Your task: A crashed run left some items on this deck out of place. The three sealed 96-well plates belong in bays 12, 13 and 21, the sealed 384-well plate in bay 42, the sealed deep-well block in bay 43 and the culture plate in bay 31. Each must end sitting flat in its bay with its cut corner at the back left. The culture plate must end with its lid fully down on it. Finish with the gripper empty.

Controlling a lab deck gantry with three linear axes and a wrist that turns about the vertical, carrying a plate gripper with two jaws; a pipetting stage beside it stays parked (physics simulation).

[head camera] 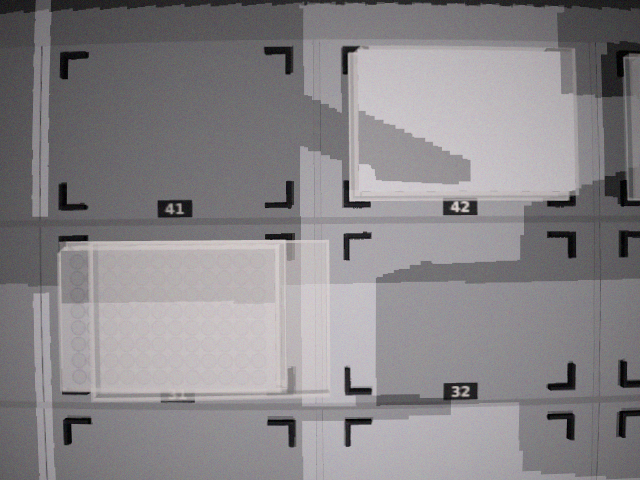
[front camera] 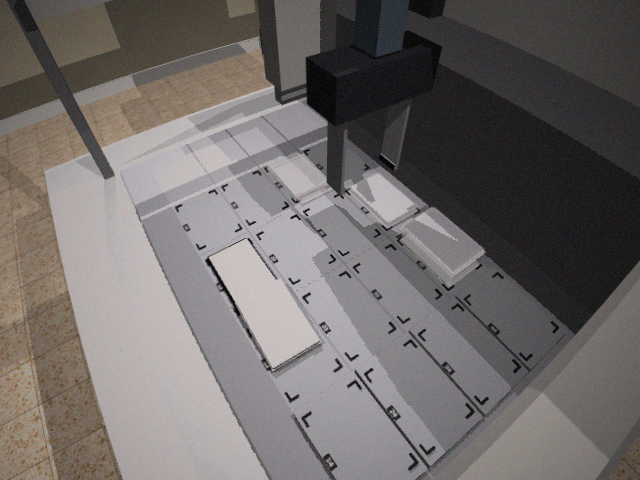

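Pixels of known places: gripper, between the fingertips: (front camera: 362, 175); robot's base, origin of its link: (front camera: 177, 208).
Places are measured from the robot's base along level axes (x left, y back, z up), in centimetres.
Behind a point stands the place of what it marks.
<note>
My gripper (front camera: 364, 178) {x 25.5, y -27.6, z 15.9 cm} is open above the back of the deck, with nothing between its jaws. The culture plate (front camera: 295, 176) (head camera: 77, 335) sits in bay 31, cut corner at the back left. Its clear lid (head camera: 312, 330) {x 25.1, y -14.3, z 1.5 cm} is shifted right, overhanging the plate's right side. The sealed 384-well plate (front camera: 388, 200) {x 36.5, y -24.3, z 1.4 cm} (head camera: 516, 118) {x 36.5, y -25.5, z 1.4 cm} lies in bay 42. The taller sealed deep-well block (front camera: 445, 242) (head camera: 633, 129) stands at bay 43, partly cut off in the head view. Sealed 96-well plates (front camera: 266, 304) {x 4.3, y -31.6, z 2.5 cm} form a long white slab across bays 12 and 13; their seams and number cannot be told.
Bay 41's label (head camera: 174, 208) {x 31.8, y -6.4, z 0.0 cm} and bay 32's label (head camera: 460, 391) {x 21.1, y -22.8, z 0.0 cm} show in the head view. A dark upright post (front camera: 69, 98) {x -9.8, y 20.7, z 20.0 cm} stands at the deck's left. A grey column (front camera: 298, 46) {x 21.0, y -17.3, z 33.5 cm} stands behind the deck. A pale rail (front camera: 558, 413) {x 4.4, y -61.5, z 40.0 cm} runs along the near right.
</note>
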